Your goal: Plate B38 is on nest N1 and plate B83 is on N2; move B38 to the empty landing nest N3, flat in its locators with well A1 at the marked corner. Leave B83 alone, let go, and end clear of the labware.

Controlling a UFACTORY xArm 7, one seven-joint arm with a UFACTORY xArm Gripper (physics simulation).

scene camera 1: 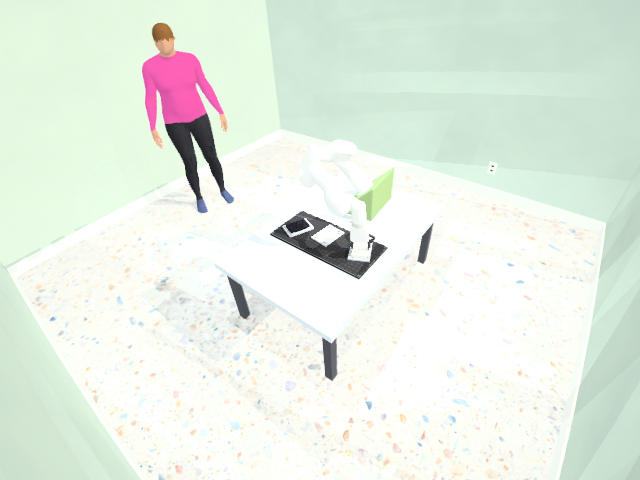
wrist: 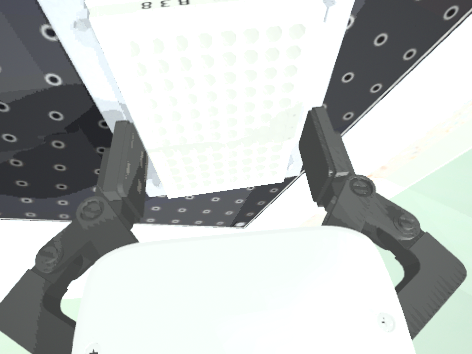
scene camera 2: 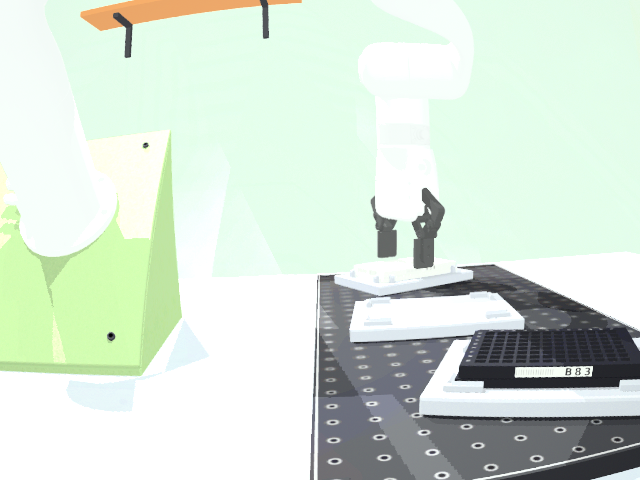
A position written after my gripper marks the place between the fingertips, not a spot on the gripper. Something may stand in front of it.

My gripper [scene camera 2: 404, 262] is open, holding nothing. Also in view: a white well plate [scene camera 2: 402, 269].
